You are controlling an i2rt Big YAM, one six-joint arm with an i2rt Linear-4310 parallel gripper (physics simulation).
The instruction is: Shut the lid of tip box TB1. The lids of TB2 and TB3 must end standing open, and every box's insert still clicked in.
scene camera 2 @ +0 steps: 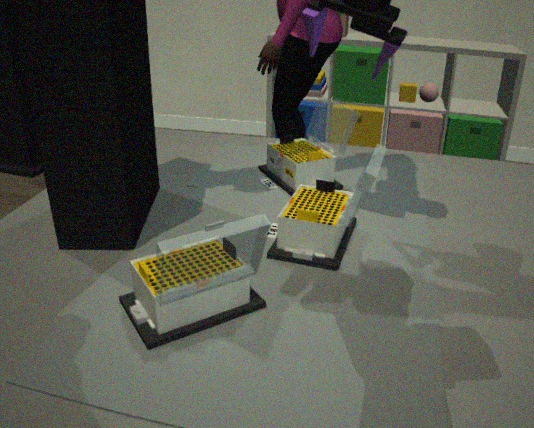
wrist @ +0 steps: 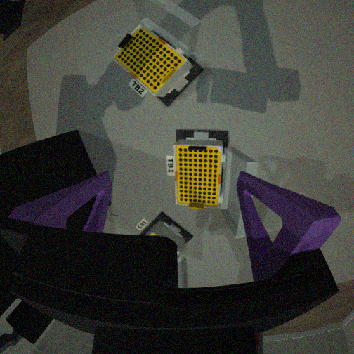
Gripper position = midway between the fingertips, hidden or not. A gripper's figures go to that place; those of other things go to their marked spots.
Labels:
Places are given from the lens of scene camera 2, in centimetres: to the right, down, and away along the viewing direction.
my gripper [scene camera 2: 342,67]: 11, -22, 72
yellow insert [scene camera 2: 323,205]: 8, -1, 75
clear lid [scene camera 2: 370,172]: 13, -5, 64
clear lid [scene camera 2: 190,264]: -8, 5, 50
clear lid [scene camera 2: 332,124]: 13, -18, 97

